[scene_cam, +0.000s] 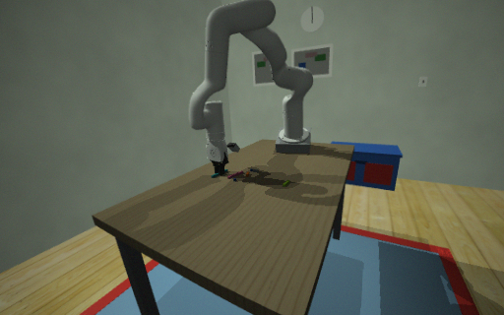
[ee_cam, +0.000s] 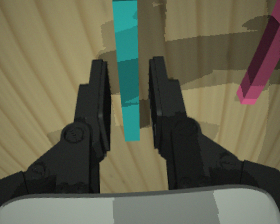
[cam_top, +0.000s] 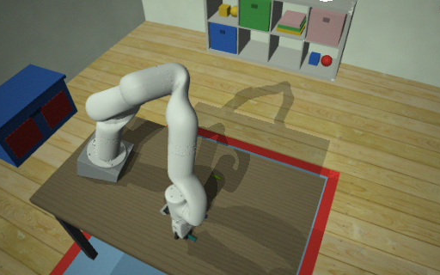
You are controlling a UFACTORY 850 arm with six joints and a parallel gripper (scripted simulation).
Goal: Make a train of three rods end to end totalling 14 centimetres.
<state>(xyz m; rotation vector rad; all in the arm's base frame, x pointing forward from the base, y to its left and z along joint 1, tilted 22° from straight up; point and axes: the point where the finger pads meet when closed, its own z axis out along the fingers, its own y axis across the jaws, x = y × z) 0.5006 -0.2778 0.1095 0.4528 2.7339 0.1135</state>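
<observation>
The turquoise rod lies 2 cm below my hand. From my hand the other things lie so: pink rod 8 cm to the left, 2 cm below; grey rod 16 cm to the left, 7 cm behind, 2 cm below; orange rod 14 cm to the left, 2 cm below, 2 cm behind.
</observation>
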